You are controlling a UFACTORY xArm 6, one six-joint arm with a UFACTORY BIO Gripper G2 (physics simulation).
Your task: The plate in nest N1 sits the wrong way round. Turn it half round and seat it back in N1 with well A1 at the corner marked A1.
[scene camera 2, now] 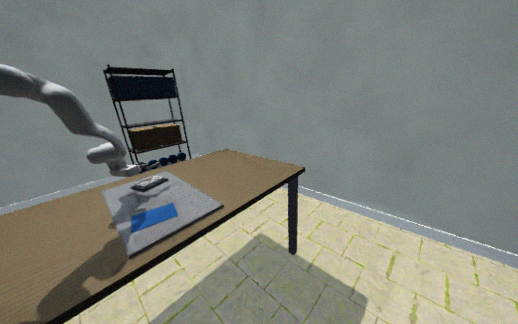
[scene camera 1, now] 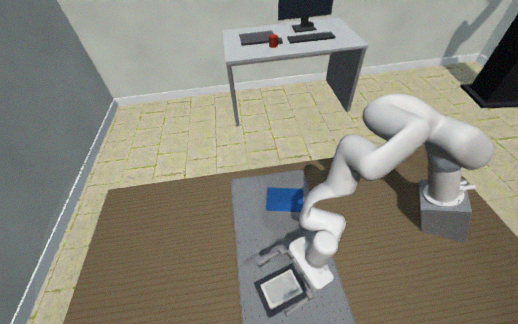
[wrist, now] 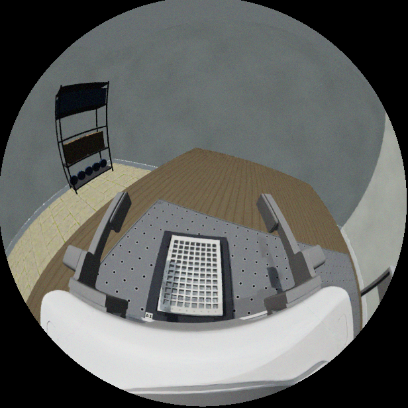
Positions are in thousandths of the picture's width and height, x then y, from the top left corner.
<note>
In view: my gripper (scene camera 1: 524, 890), a white plate (scene camera 1: 545, 890) and a dark nest (wrist: 381, 697).
The white plate also shows in the wrist view (wrist: 469, 697). My gripper is seen too in the wrist view (wrist: 474, 484).
</note>
